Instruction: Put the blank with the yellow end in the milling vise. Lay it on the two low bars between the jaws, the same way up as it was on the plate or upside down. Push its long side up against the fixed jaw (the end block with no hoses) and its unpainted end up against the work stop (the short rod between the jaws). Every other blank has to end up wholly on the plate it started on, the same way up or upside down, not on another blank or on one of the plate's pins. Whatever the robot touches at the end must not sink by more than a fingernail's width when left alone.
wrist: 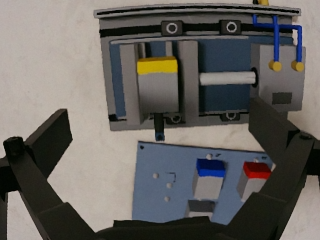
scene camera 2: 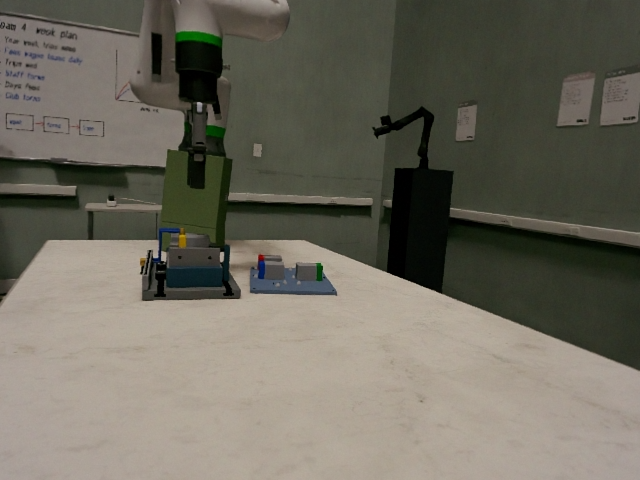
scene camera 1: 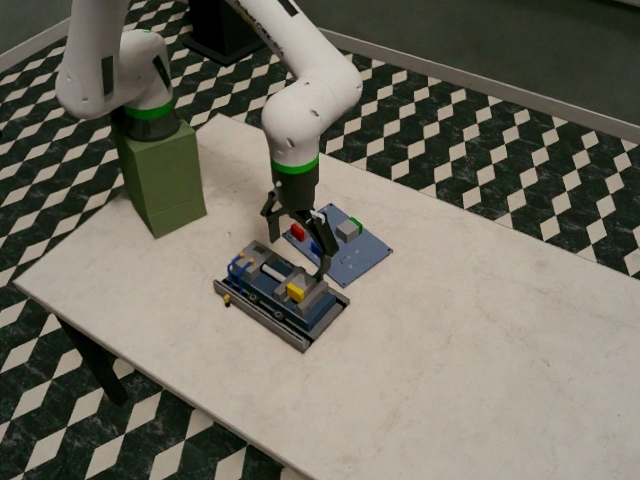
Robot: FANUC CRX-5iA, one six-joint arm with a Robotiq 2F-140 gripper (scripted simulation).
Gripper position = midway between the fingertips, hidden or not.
Note:
I see my gripper (scene camera 2: 195,187), a red-ended blank (wrist: 254,175) and a blue plate (wrist: 149,205).
My gripper shows as well in the wrist view (wrist: 159,119) and in scene camera 1 (scene camera 1: 299,254).

